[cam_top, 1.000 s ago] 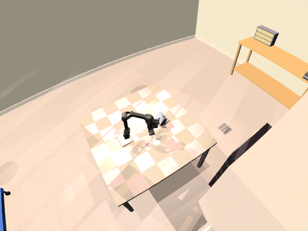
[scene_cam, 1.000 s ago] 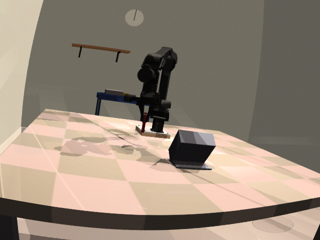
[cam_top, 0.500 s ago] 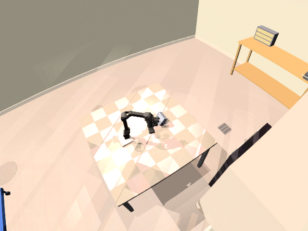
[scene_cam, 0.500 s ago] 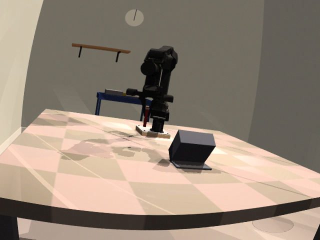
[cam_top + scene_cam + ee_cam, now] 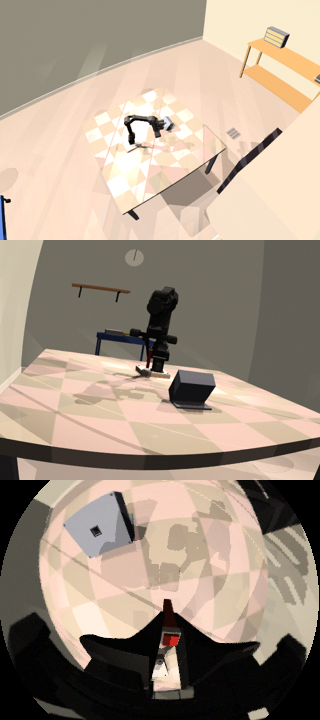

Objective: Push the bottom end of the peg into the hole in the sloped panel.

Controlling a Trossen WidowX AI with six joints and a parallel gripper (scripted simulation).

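Right now my gripper tip is 170 mm short of the sloped panel, 150 mm to the right of it and 60 mm above it. From my gripper tip the other things lie so: red peg 20 mm above.
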